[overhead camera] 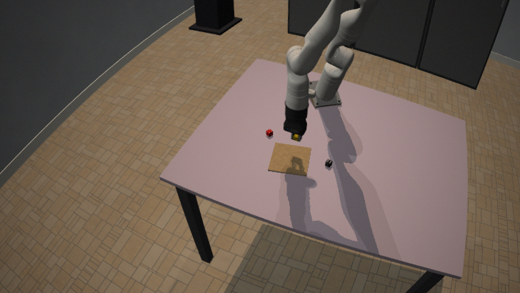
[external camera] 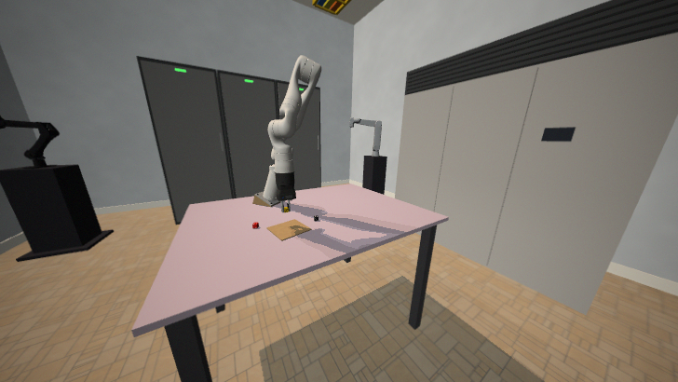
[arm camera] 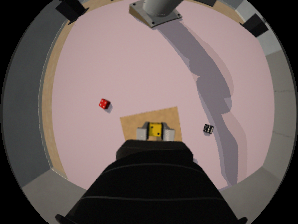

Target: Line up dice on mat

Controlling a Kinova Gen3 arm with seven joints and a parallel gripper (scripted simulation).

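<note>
Now: the square mat 40 mm ahead of my hand and 80 mm below it. The rest, counted from my hand: yellow die (10 mm below); then black die (140 mm to the left, 70 mm below); then red die (30 mm behind, 130 mm to the right, 70 mm below).
</note>
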